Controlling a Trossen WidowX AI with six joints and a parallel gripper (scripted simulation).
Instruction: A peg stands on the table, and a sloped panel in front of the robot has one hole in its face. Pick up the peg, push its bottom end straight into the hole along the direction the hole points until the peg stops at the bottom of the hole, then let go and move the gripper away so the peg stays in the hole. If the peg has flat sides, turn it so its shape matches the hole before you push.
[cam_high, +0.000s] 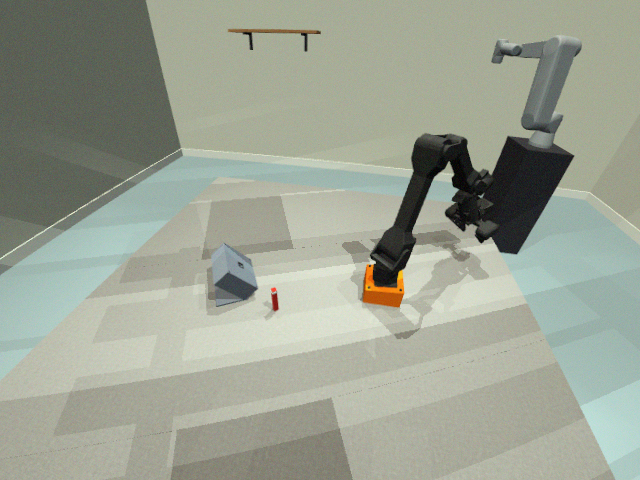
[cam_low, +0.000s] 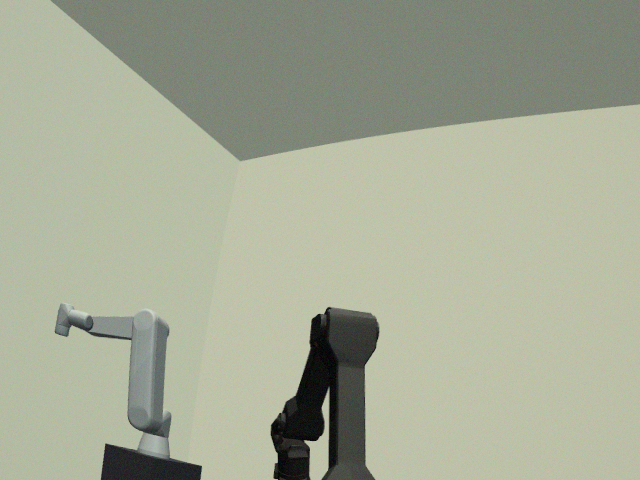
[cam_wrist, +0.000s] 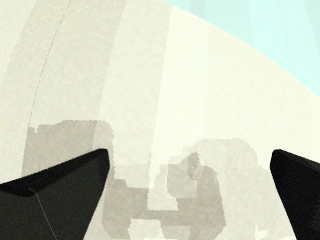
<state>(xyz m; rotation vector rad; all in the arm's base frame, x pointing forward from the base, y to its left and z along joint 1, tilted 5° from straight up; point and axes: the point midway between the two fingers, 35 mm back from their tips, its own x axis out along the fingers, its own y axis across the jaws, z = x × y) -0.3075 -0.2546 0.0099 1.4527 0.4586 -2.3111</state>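
Right now the red square peg is 620 mm ahead of my gripper tip, 370 mm to the left of it and 10 mm below it. Also, from my gripper tip: sloped panel 760 mm ahead, 310 mm to the left, 10 mm below.
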